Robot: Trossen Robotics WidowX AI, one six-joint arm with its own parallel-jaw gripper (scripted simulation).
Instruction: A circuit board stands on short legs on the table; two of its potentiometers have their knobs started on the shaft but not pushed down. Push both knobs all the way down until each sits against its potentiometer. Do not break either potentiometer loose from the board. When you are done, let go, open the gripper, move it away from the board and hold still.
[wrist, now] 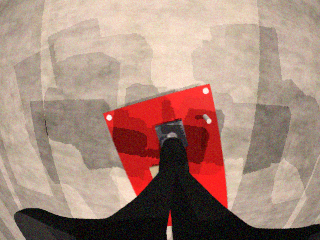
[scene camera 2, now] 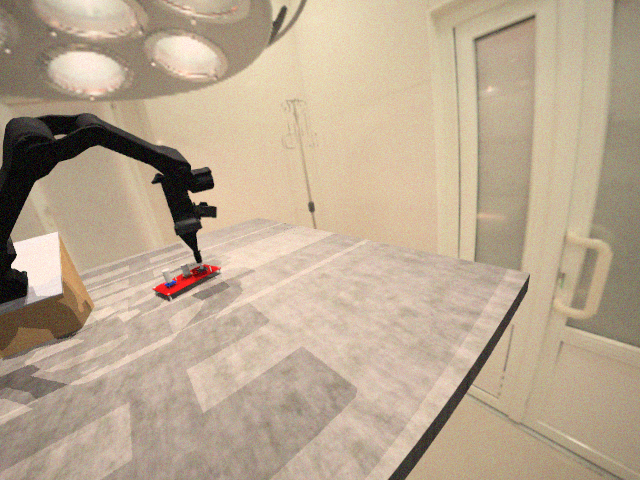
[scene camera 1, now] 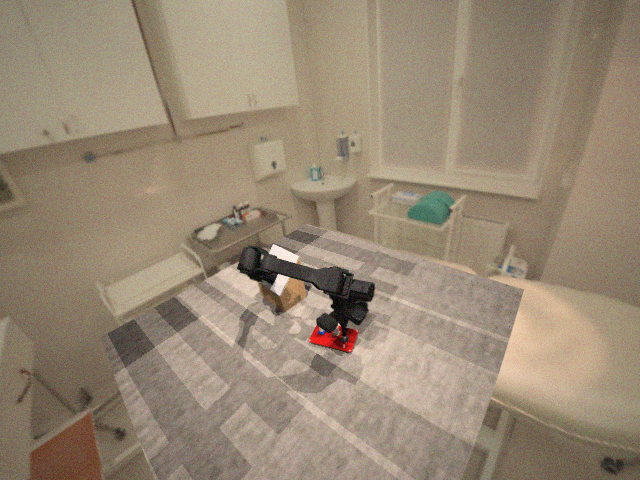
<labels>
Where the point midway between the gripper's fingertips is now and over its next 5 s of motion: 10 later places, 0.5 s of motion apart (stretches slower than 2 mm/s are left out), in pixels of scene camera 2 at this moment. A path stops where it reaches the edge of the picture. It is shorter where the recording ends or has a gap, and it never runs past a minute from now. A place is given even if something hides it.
My gripper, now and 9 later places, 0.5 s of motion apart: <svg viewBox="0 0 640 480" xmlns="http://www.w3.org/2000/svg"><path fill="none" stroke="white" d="M196 251L196 253L197 254L197 255L197 255L197 256L197 256L196 252L154 254L120 268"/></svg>
</labels>
